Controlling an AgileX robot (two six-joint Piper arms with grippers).
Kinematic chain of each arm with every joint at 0, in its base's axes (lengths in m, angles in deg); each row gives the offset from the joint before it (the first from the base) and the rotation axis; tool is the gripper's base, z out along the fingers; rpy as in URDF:
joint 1: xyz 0 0 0.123 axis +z
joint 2: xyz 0 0 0 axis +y
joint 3: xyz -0.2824 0 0.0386 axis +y
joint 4: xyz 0.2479 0 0.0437 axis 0.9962 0 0.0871
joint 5: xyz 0 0 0 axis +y
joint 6: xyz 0.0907 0 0.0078 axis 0.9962 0 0.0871
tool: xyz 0 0 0 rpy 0 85 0
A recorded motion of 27 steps. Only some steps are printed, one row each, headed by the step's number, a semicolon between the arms.
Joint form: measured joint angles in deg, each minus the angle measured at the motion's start. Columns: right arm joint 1, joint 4, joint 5, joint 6, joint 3, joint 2; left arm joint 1, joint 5, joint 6, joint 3, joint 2, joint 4.
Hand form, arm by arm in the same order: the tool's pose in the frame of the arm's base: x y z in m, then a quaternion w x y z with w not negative. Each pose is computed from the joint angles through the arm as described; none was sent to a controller.
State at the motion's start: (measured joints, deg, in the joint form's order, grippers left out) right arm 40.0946 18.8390 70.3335 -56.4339 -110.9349 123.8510; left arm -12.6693 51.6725 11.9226 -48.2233 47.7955 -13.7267
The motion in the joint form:
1: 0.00 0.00 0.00 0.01 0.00 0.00; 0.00 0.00 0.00 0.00 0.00 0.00
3: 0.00 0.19 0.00 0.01 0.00 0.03; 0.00 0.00 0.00 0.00 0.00 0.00
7: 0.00 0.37 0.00 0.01 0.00 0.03; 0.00 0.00 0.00 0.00 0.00 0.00
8: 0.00 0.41 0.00 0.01 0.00 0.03; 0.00 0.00 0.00 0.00 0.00 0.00
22: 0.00 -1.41 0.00 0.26 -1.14 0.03; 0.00 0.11 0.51 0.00 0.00 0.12
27: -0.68 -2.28 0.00 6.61 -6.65 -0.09; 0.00 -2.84 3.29 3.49 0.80 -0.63
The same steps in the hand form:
1: 0.3339 0.3173 0.2386 0.12252 -0.70626 0.68245 0.14301; 0.1418 -0.0493 0.3399 0.36920 0.16314 0.90740 -0.11702
3: 0.3338 0.3176 0.2385 0.12247 -0.70579 0.68261 0.14462; 0.1418 -0.0493 0.3399 0.36920 0.16314 0.90740 -0.11702
7: 0.3336 0.3178 0.2385 0.12265 -0.70535 0.68271 0.14611; 0.1418 -0.0493 0.3399 0.36920 0.16314 0.90740 -0.11702
8: 0.3336 0.3178 0.2386 0.12269 -0.70525 0.68273 0.14644; 0.1418 -0.0493 0.3399 0.36920 0.16314 0.90740 -0.11702
22: 0.3366 0.3170 0.2431 0.13023 -0.70833 0.68137 0.13058; 0.1417 -0.0491 0.3397 0.36888 0.16767 0.90704 -0.11441
27: 0.3468 0.3167 0.2703 0.17117 -0.66750 0.71352 0.12664; 0.1461 -0.0503 0.3220 0.36054 0.18142 0.90836 -0.10944

